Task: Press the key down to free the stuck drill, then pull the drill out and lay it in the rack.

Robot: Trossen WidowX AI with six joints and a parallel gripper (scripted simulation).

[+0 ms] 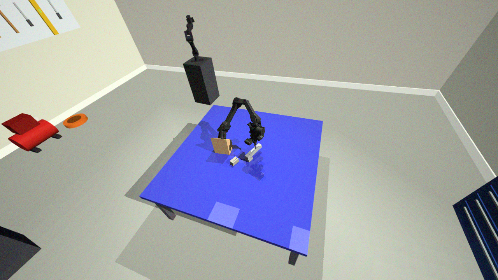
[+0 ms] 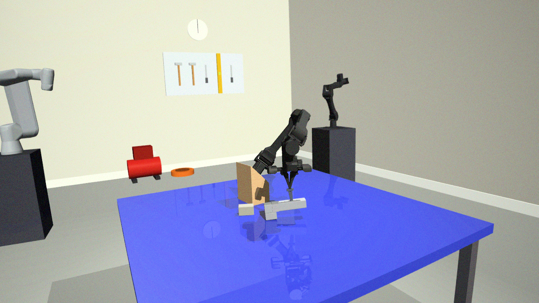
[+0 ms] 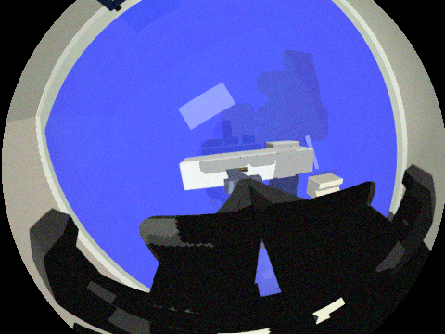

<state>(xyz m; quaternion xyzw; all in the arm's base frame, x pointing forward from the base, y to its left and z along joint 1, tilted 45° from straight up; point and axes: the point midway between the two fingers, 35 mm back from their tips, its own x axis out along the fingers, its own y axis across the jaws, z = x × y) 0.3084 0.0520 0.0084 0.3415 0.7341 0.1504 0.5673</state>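
The small dark key lies 3 cm below my gripper tip. The rest, counted from my gripper tip: drill 2 cm behind, 4 cm to the right, 8 cm below; then grey housing 2 cm behind, 2 cm to the right, 9 cm below.
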